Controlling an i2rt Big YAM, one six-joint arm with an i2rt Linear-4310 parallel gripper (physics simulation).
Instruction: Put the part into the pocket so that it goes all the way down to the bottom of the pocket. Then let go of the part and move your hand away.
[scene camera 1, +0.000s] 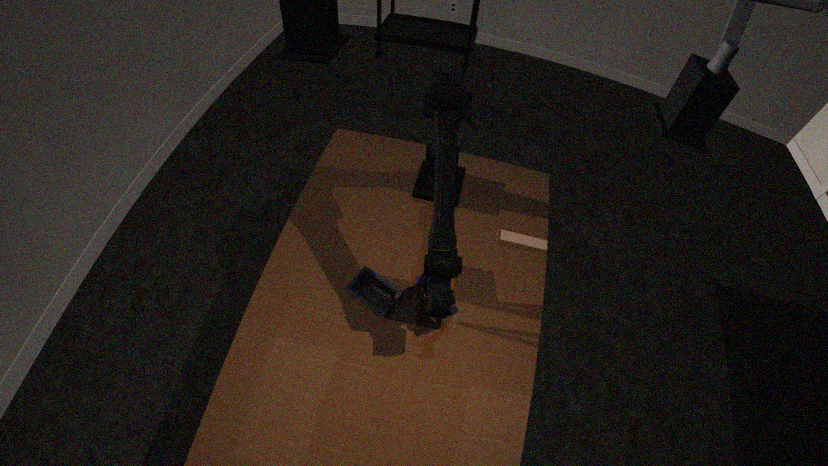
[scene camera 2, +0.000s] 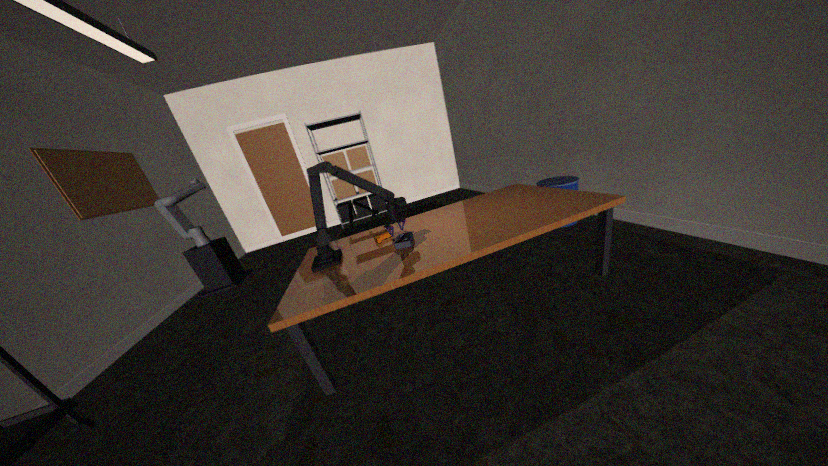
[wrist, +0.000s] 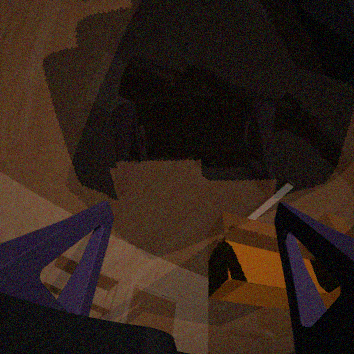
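Seen in the pictures: gripper, fingertip midpoint: (scene camera 2: 397, 233) (wrist: 191, 210); arm's base, link origin: (scene camera 2: 327, 257).
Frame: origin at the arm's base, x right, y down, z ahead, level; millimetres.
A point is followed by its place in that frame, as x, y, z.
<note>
The orange part (scene camera 2: 382, 237) @[-85, 12, 344] (wrist: 257, 262) @[-96, 15, 382] lies on the table, beside the pocket block. In the wrist view it is at the lower right, partly behind the right finger, and a dark gap shows at its left end. In scene camera 1 the arm hides most of it. The dark blue-grey pocket block (scene camera 1: 373, 292) @[88, -8, 470] (scene camera 2: 403, 243) @[155, 1, 441] stands close to the gripper; its recess shows from above in scene camera 1. In the wrist view it is hard to tell from the shadow. My gripper (scene camera 2: 395, 227) @[-87, 18, 446] (wrist: 191, 210) @[-87, 18, 446] is open and empty, low over the table near the part, its purple fingers wide apart.
The wooden table (scene camera 1: 312, 393) @[164, 28, 801] (scene camera 2: 521, 211) @[186, 28, 1169] carries my arm's base (scene camera 2: 326, 260) @[60, -7, 6] at one end. A pale strip (scene camera 1: 523, 239) shows near the table's edge. A second arm on a pedestal (scene camera 1: 698, 101) (scene camera 2: 213, 263) and a blue barrel (scene camera 2: 559, 183) stand away from the table.
</note>
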